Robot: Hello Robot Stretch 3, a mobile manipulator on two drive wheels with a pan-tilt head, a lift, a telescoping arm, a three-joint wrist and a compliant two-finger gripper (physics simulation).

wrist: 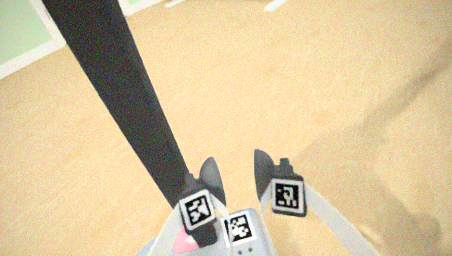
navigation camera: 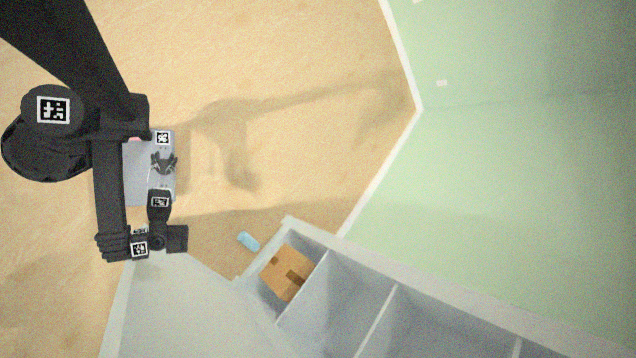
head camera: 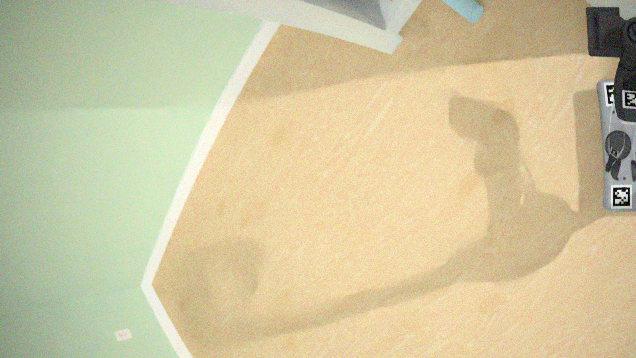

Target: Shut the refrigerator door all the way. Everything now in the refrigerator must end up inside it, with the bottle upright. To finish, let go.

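Pixels of known places: gripper, fingertip midpoint: [wrist: 236,170] [navigation camera: 165,152] [head camera: 623,178]; robot's base, origin of the base link: [navigation camera: 163,165] [head camera: 617,145].
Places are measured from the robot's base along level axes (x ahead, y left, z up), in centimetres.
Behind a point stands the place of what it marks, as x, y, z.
The refrigerator [head camera: 330,22] @(73.5, -38.3, 37.8) [navigation camera: 425,280] @(74.2, -37.6, 100.9) is a pale grey cabinet with shelf compartments. Its door [navigation camera: 170,305] @(-1.4, -36.9, 63.3) stands open, reaching toward the lower left of the navigation view. A brown cardboard box [navigation camera: 282,272] @(55.7, -61.1, 29.3) sits in the end compartment. A light blue cylinder [head camera: 465,9] @(43.3, -44.7, 6.9) [navigation camera: 248,241] @(44.1, -47.0, 7.0) lies on its side on the floor outside, beside that end; I cannot tell whether it is the bottle. No upright bottle shows. My gripper [navigation camera: 164,155] @(0.7, 6.1, 45.5) [wrist: 236,170] @(0.7, 6.1, 45.5) is open and empty, above my base, apart from the refrigerator. My wrist hangs by the door's outer end.
Green walls [head camera: 100,175] @(195.0, -1.3, 60.8) [navigation camera: 500,150] @(218.6, 20.8, 106.3) with white skirting meet in a corner beyond the wooden floor [head camera: 350,175] @(98.6, 6.1, 0.1) [navigation camera: 300,150] @(86.7, 11.2, 0.1). One wall runs behind the refrigerator. My black arm [wrist: 115,85] @(-6.7, 11.6, 52.6) crosses the wrist view. My grey base [navigation camera: 137,175] @(-10.4, -3.6, 16.0) is below the gripper.
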